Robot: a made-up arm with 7 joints. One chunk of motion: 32 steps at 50 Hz.
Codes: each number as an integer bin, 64 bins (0 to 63) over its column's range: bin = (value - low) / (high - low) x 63, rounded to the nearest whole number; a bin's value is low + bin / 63 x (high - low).
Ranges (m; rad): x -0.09..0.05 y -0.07..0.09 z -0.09..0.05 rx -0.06..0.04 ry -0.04..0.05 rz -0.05..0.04
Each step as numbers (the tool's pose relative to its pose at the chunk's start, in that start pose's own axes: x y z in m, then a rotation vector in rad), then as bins.
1 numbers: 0.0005 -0.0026 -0.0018 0.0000 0.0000 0.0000
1 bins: 41 27 40 38 28 35
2 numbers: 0.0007 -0.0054 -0.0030 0.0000 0.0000 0.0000
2 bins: 41 25 39 38 28 35
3 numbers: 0.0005 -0.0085 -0.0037 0.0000 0.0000 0.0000
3 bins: 41 24 39 38 28 35
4 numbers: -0.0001 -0.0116 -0.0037 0.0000 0.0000 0.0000
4 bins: 40 23 39 38 28 35
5 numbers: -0.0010 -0.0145 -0.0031 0.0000 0.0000 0.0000
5 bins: 40 22 39 38 28 35
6 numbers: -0.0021 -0.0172 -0.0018 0.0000 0.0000 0.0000
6 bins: 40 21 40 38 28 35
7 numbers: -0.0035 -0.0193 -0.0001 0.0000 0.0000 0.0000
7 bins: 39 20 40 38 28 35
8 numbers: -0.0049 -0.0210 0.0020 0.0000 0.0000 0.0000
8 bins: 38 19 41 38 28 35
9 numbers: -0.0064 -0.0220 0.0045 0.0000 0.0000 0.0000
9 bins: 38 19 43 38 28 35
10 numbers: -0.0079 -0.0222 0.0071 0.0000 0.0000 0.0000
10 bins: 37 19 44 38 28 35
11 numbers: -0.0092 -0.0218 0.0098 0.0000 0.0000 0.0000
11 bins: 36 19 45 38 28 35
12 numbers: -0.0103 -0.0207 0.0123 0.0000 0.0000 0.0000
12 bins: 36 19 46 38 28 35
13 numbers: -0.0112 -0.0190 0.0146 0.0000 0.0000 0.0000
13 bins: 35 20 47 38 28 35
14 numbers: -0.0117 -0.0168 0.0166 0.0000 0.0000 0.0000
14 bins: 35 21 48 38 28 35
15 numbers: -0.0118 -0.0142 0.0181 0.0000 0.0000 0.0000
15 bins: 35 22 49 38 28 35
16 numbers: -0.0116 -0.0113 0.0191 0.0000 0.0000 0.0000
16 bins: 35 23 49 38 28 35
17 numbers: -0.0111 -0.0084 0.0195 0.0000 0.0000 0.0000
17 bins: 36 24 49 38 28 35
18 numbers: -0.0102 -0.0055 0.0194 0.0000 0.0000 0.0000
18 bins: 36 25 49 38 28 35
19 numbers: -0.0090 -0.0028 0.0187 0.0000 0.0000 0.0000
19 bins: 36 26 49 38 28 35
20 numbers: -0.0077 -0.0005 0.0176 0.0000 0.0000 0.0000
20 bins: 37 27 48 38 28 35
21 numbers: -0.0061 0.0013 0.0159 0.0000 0.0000 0.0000
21 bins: 38 28 48 38 28 35
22 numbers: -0.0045 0.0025 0.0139 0.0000 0.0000 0.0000
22 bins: 38 29 47 38 28 35
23 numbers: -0.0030 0.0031 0.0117 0.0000 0.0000 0.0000
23 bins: 39 29 46 38 28 35
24 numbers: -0.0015 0.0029 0.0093 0.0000 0.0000 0.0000
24 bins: 40 29 45 38 28 35
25 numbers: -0.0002 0.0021 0.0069 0.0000 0.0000 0.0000
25 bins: 40 28 44 38 28 35
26 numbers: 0.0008 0.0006 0.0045 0.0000 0.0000 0.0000
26 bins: 41 28 43 38 28 35
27 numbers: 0.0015 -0.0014 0.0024 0.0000 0.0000 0.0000
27 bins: 41 27 42 38 28 35
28 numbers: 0.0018 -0.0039 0.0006 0.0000 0.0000 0.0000
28 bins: 41 26 41 38 28 35
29 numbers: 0.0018 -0.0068 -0.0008 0.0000 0.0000 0.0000
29 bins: 41 25 40 38 28 35
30 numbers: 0.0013 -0.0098 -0.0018 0.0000 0.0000 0.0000
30 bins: 41 24 40 38 28 35
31 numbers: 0.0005 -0.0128 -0.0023 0.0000 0.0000 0.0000
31 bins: 41 23 39 38 28 35
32 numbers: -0.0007 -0.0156 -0.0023 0.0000 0.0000 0.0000
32 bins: 40 21 39 38 28 35
